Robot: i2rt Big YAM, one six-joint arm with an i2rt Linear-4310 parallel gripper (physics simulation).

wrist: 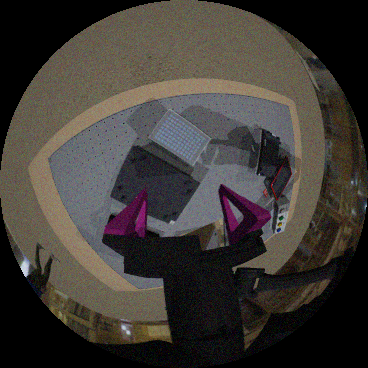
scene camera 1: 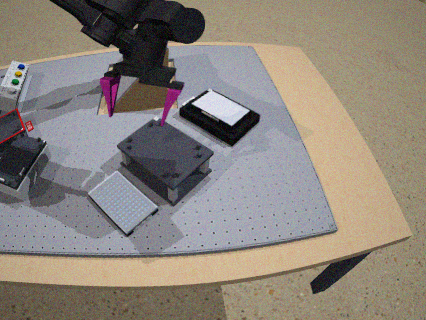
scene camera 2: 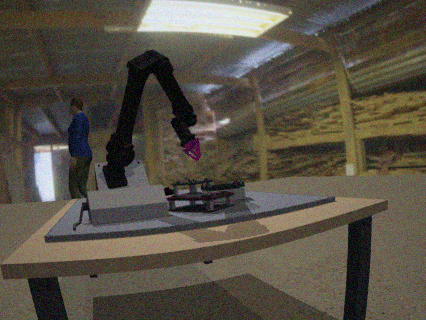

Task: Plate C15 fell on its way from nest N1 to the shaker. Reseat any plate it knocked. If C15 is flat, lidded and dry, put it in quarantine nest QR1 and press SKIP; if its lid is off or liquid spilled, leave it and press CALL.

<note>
My gripper is open and holds nothing. Also in view: a white-topped plate. Also in view: a shaker.
My gripper shows as well in the wrist view.
</note>
